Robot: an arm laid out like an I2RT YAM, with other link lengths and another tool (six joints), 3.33 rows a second.
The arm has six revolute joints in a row. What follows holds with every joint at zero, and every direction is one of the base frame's.
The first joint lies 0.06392 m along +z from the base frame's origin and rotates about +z.
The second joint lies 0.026 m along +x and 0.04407 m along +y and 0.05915 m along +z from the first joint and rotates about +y.
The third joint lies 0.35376 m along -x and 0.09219 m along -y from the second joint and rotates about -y.
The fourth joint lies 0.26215 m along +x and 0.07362 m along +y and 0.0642 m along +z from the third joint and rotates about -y.
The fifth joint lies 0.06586 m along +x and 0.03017 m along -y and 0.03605 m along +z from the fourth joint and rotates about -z.
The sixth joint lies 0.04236 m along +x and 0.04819 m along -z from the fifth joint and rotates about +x.
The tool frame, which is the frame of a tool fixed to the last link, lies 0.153 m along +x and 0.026 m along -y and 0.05 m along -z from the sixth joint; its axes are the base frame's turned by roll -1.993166, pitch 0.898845 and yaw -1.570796 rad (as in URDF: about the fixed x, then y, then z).
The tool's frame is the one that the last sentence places.
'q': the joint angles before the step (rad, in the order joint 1, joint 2, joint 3, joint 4, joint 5, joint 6). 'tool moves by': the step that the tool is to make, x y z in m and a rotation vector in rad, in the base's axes. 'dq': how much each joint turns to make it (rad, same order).
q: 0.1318, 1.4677, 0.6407, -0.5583, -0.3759, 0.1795
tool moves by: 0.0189, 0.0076, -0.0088, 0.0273, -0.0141, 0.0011
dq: 0.0008, 0.0660, 0.0132, 0.0722, -0.0248, 0.0049
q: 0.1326, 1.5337, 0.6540, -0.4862, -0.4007, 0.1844
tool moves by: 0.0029, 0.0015, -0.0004, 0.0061, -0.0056, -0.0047
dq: 0.0001, 0.0042, 0.0010, 0.0121, -0.0042, 0.0062
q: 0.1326, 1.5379, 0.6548, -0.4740, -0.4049, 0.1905
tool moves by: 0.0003, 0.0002, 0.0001, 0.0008, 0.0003, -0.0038
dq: -0.0002, 0.0000, 0.0002, 0.0012, -0.0001, 0.0040
